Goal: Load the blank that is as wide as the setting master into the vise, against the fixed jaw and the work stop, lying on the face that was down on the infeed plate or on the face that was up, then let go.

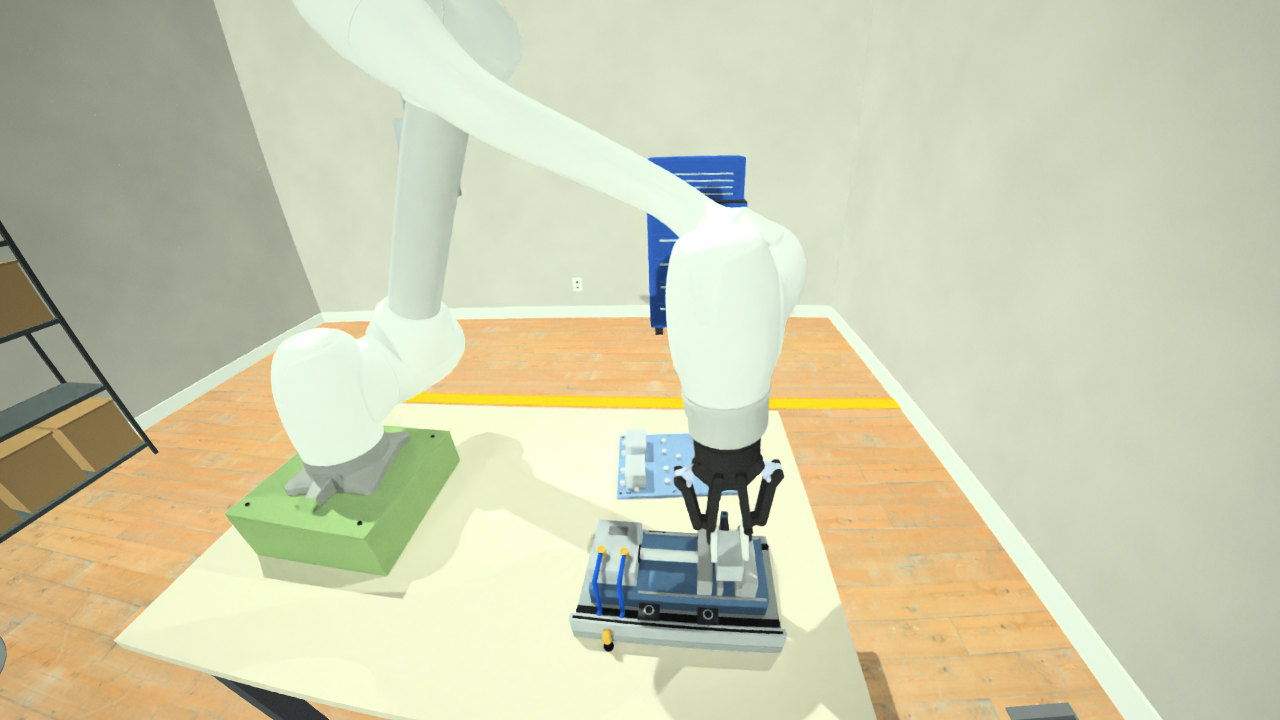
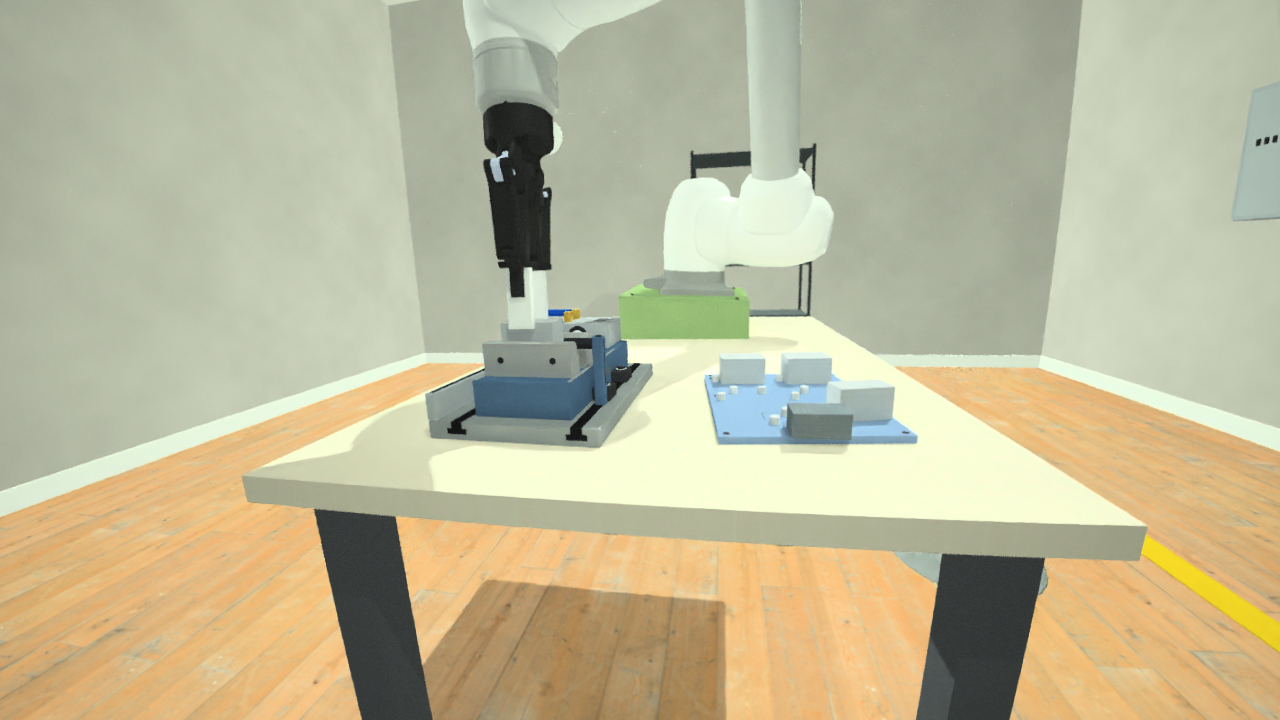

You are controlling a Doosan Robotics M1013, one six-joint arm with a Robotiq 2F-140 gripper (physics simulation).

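Pixels of known places: gripper, fingertip midpoint: (image 1: 729,553) (image 2: 529,328); arm's base at its link origin: (image 1: 352,463) (image 2: 693,291).
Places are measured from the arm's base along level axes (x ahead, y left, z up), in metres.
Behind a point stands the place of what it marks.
Observation:
My gripper (image 1: 729,535) @[z 0.007, x 0.686, y -0.266 m] (image 2: 528,300) is shut on a light grey blank (image 1: 729,565) @[z 0.016, x 0.679, y -0.290 m] (image 2: 531,332) @[z 0.005, x 0.705, y -0.260 m], low over the vise (image 1: 666,577) @[z -0.040, x 0.596, y -0.263 m] (image 2: 532,396) @[z -0.055, x 0.748, y -0.254 m]. The blank sits between the moving jaw (image 1: 704,577) and the fixed jaw (image 1: 745,587) (image 2: 529,360), its top standing above the fixed jaw. The blue work stop post (image 1: 724,518) @[z -0.004, x 0.698, y -0.195 m] (image 2: 598,368) @[z -0.037, x 0.707, y -0.188 m] is at the vise's side facing the infeed plate (image 1: 656,453) @[z -0.092, x 0.621, y 0.069 m] (image 2: 742,429) @[z -0.092, x 0.764, y -0.040 m]. Contact with stop, fixed jaw and vise floor is hidden. On the plate are light blocks (image 2: 742,368) @[z -0.070, x 0.589, y -0.001 m] (image 2: 806,368) @[z -0.070, x 0.599, y 0.084 m] (image 2: 861,399) @[z -0.068, x 0.752, y 0.087 m] and a dark grey block (image 2: 819,420) @[z -0.073, x 0.797, y 0.026 m].
The vise stands on a grey slotted base (image 1: 671,634) @[z -0.061, x 0.593, y -0.337 m] (image 2: 514,429) @[z -0.085, x 0.765, y -0.270 m] with blue hoses (image 1: 597,582) @[z -0.037, x 0.494, y -0.262 m] at its far end from the fixed jaw. The arm's green pedestal (image 1: 313,528) @[z 0.007, x 0.019, y -0.169 m] (image 2: 684,315) @[z -0.045, x 0.145, y -0.038 m] stands on the same table (image 1: 465,626) @[z -0.100, x 0.283, y -0.283 m] (image 2: 626,479) @[z -0.100, x 0.851, y -0.155 m].

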